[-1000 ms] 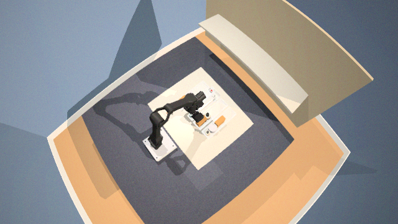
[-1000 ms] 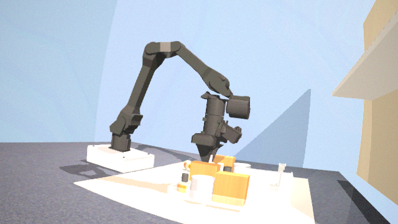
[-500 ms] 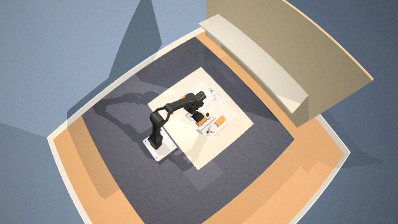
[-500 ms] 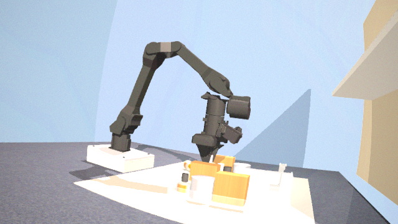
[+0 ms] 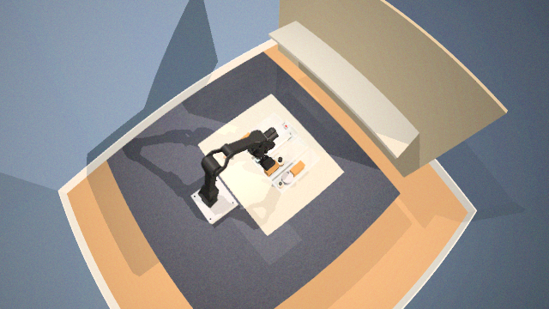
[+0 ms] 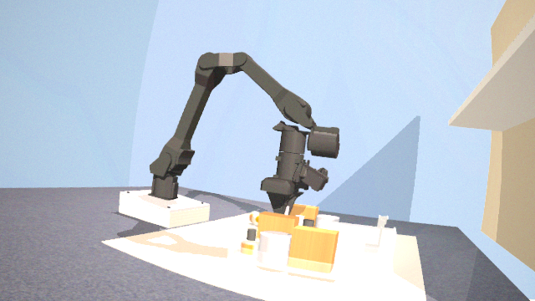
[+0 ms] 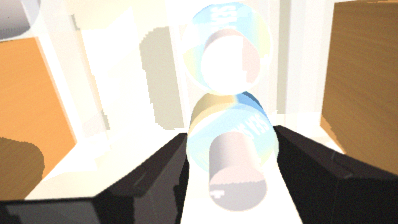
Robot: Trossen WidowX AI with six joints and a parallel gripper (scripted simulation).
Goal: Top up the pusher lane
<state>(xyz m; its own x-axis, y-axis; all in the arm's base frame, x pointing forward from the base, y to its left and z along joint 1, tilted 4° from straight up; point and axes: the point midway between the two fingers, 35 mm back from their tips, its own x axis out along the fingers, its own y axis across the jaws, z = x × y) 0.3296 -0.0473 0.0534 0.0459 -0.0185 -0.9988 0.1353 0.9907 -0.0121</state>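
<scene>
Right now my gripper tip is 150 mm short of the pale lane and 30 mm above it. From my gripper tip the other things lie so: shelf unit (490 mm ahead, 120 mm to the right, 320 mm above).
</scene>
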